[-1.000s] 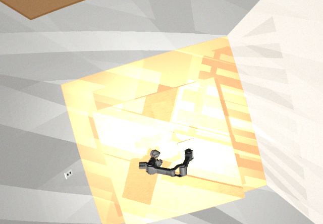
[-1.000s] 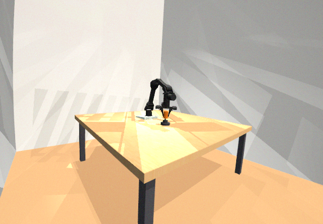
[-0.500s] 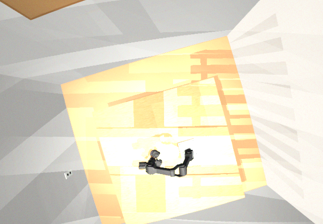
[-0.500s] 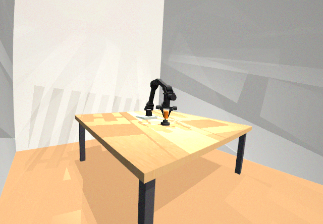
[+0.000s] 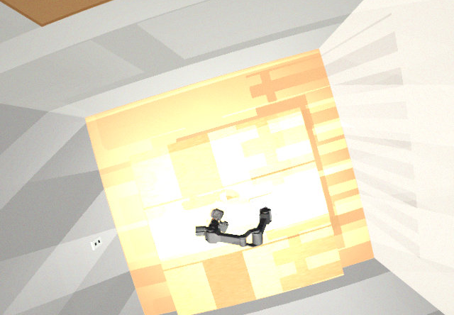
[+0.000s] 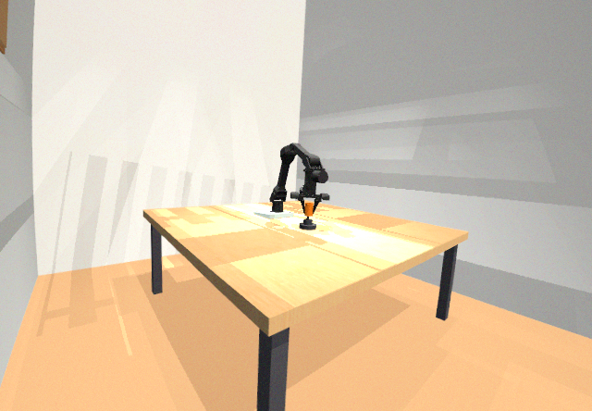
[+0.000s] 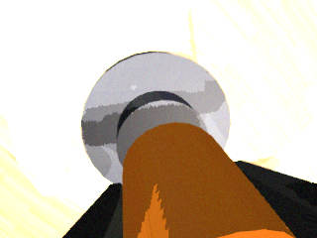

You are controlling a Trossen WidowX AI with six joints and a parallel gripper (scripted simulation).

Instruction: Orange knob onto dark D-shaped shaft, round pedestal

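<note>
My gripper tip is 2 cm below the orange knob. Round my gripper tip: pedestal 4 cm below.
</note>
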